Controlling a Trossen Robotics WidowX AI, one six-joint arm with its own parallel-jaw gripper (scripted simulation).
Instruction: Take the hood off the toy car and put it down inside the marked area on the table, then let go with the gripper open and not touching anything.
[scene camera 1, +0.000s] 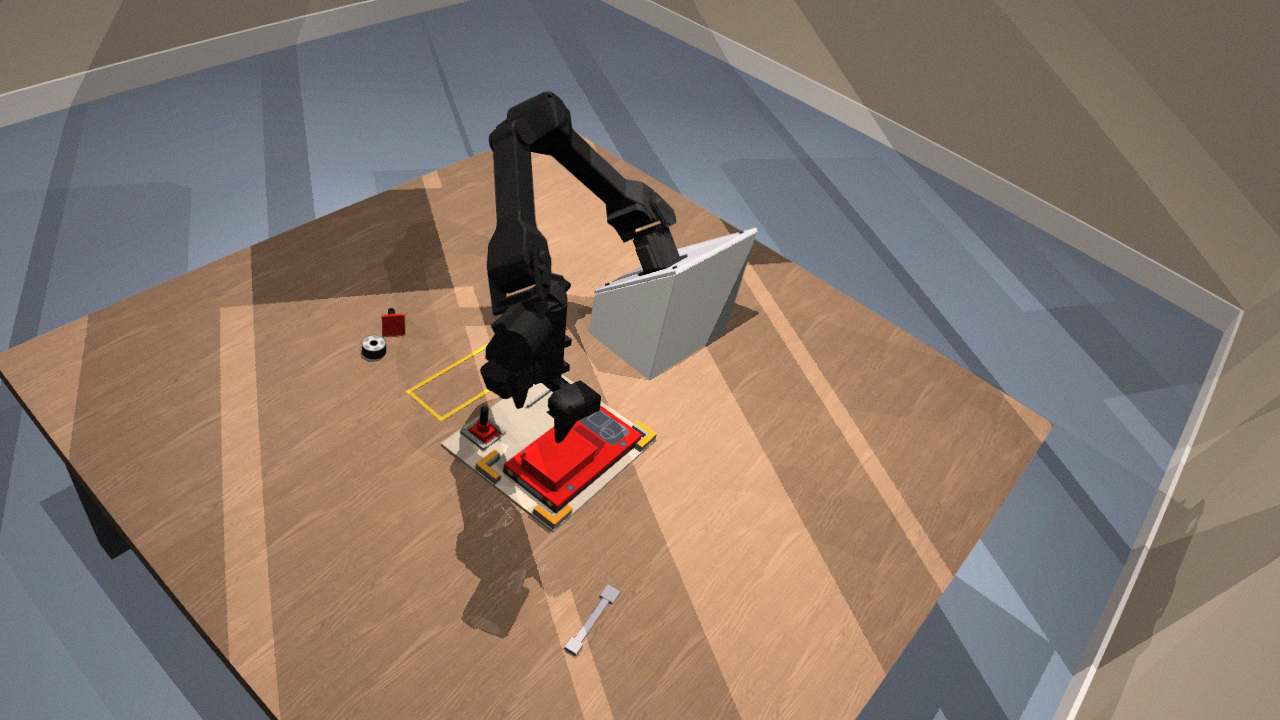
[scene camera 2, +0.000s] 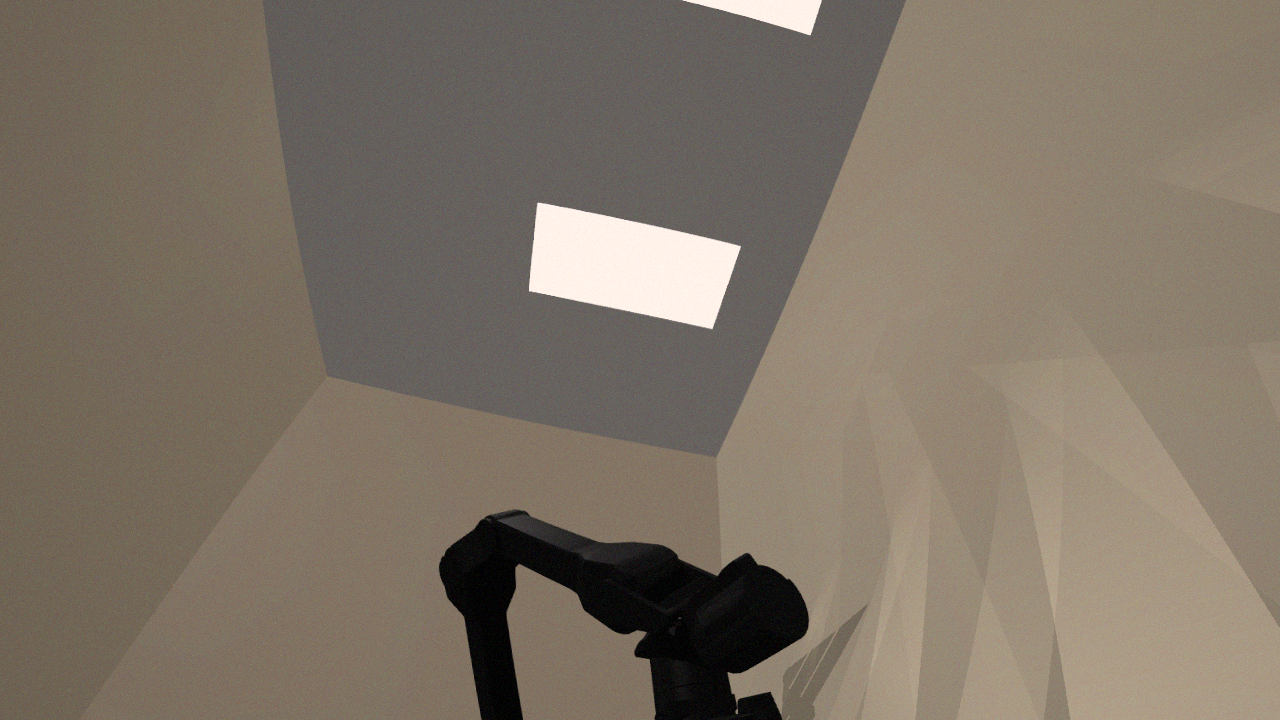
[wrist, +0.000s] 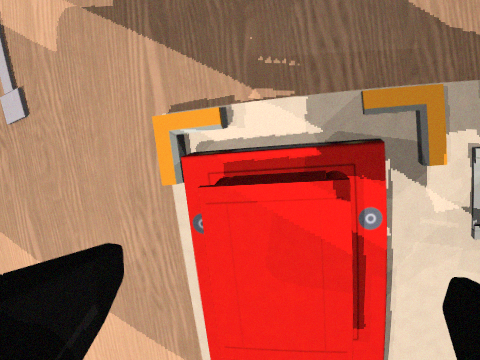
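My gripper (scene camera 1: 539, 424) (wrist: 286, 280): open, holding nothing. Red hood (scene camera 1: 553, 465) (wrist: 279, 246), out of frame in scene camera 2. Grey bar (scene camera 1: 609, 594), out of frame in scene camera 2.
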